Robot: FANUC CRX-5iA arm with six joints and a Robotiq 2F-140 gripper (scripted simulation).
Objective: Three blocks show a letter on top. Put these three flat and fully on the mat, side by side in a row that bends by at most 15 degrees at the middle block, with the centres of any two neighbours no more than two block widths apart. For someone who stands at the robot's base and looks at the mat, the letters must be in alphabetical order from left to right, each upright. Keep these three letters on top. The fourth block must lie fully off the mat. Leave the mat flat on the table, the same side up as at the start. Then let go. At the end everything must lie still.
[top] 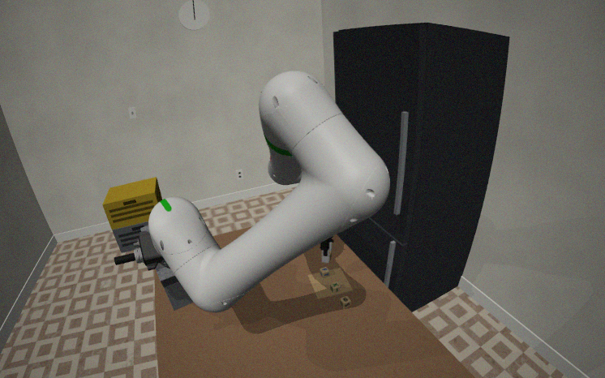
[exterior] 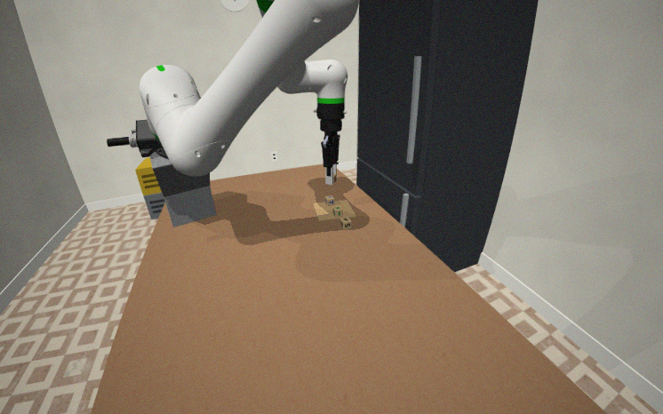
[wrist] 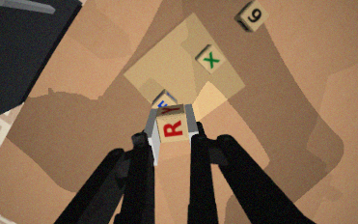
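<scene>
The tan mat lies 1 cm behind my hand, 3 cm to the right of it and 14 cm below it. Round my hand: R block 2 cm below; F block 2 cm to the left, 12 cm below; X block 1 cm behind, 7 cm to the right, 12 cm below.
</scene>
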